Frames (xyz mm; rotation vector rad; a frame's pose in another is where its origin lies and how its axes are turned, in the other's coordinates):
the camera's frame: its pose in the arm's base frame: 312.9 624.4 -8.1 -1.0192 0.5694 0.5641
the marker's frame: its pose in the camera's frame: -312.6 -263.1 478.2 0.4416 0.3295 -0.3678
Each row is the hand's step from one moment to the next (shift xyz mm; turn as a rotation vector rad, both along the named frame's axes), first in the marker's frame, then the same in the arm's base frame.
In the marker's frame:
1: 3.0 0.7 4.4 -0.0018 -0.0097 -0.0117
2: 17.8 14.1 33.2 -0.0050 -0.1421 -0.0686
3: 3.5 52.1 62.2 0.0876 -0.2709 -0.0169
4: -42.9 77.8 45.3 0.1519 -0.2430 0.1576
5: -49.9 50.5 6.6 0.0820 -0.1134 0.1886
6: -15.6 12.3 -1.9 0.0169 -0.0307 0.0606
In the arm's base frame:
1: 4.9 2.3 -0.1 -0.0067 -0.0137 0.0017
2: 31.3 25.1 -3.5 -0.0175 -0.1440 0.0623
3: 30.9 74.9 -5.8 0.1111 -0.2350 0.1174
4: -19.9 97.6 -3.8 0.2630 -0.1280 0.1464
5: -43.8 56.3 -0.6 0.2031 0.0070 0.1177
6: -15.5 12.6 0.1 0.0570 0.0094 0.0396

